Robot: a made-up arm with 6 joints.
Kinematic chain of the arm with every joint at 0, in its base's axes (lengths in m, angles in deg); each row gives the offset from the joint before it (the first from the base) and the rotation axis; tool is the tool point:
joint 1: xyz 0 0 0.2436 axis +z
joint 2: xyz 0 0.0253 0 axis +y
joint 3: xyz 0 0 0.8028 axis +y
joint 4: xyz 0 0 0.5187 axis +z
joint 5: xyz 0 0 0 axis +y
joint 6: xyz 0 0 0.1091 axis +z
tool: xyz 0 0 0
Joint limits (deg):
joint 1: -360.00..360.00
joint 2: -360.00..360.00
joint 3: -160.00..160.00
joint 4: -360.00..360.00
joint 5: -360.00..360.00
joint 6: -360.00..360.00
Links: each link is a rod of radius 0.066 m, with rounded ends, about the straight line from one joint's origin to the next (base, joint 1, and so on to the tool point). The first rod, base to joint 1, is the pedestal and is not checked.
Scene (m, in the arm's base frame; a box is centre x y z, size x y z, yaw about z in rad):
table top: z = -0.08
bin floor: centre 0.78 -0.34 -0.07 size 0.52 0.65 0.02 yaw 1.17
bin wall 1: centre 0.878 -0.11 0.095 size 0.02 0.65 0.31 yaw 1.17
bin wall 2: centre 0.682 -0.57 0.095 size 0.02 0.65 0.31 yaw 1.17
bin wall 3: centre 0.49 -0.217 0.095 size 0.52 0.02 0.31 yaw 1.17
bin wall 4: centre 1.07 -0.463 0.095 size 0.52 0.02 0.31 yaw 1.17
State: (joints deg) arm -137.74 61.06 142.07 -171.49 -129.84 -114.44
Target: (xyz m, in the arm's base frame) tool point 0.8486 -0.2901 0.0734
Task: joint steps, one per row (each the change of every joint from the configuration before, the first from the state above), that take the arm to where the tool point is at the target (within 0.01 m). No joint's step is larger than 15 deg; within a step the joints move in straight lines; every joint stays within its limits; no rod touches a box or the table.
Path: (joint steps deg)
1: 14.36 -2.04 -7.80 2.00 0.45 0.00
2: 14.37 -2.05 -7.81 2.01 0.45 0.00
3: 14.36 -2.04 -7.80 2.00 0.44 0.00
4: 14.37 -2.04 -7.81 2.00 0.45 0.00
5: 14.36 -2.04 -7.80 2.01 0.45 0.00
6: 14.36 -2.05 -7.81 2.00 0.45 0.00
7: 14.37 -2.04 -7.80 2.00 0.44 0.00
8: 14.36 -2.04 -7.81 2.01 0.45 0.00
9: -0.03 12.64 1.30 -0.15 1.50 0.00
10: -0.03 12.64 1.29 -0.15 1.50 0.00

